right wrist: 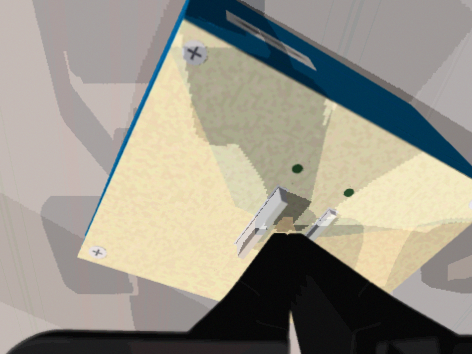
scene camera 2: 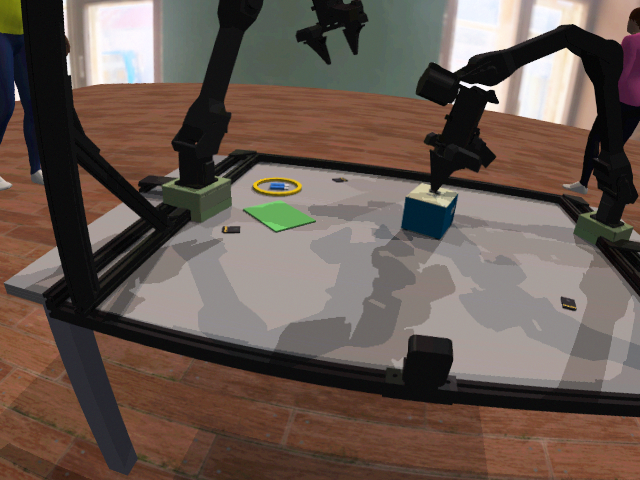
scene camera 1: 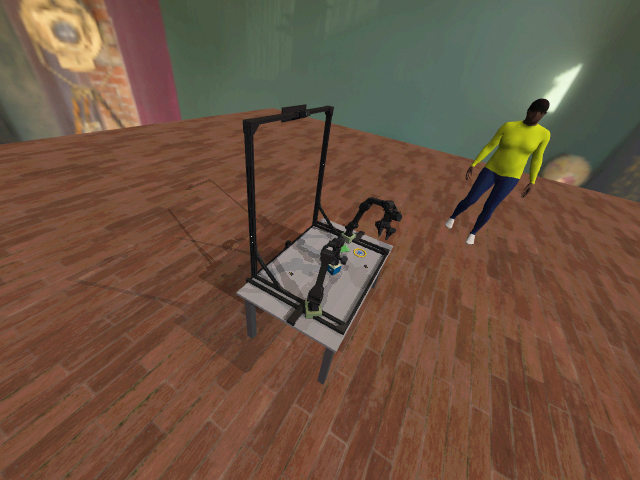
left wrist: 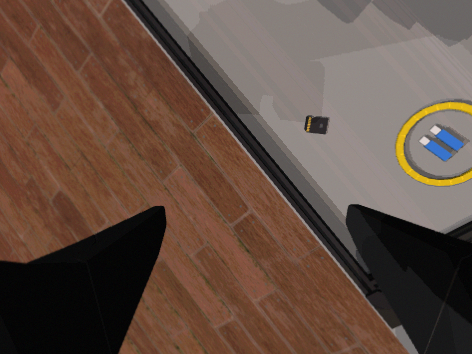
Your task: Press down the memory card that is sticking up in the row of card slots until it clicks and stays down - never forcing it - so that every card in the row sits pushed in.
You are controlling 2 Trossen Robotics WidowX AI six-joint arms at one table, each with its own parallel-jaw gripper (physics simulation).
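A blue box with a cream top holds the card slots. In the right wrist view two pale grey cards stand in its top: the left card looks broader and higher, the right card is thin and partly hidden by the fingers. Two dark green dots lie beyond them. My right gripper is shut and empty, pointing down with its tips close over the box top by the two cards; contact cannot be told. My left gripper is open and empty, raised high beyond the table edge.
Loose black cards lie on the table. A yellow ring surrounds two blue sticks. A green sheet lies near the left arm's base. Black rails border the table; an upright frame stands over it.
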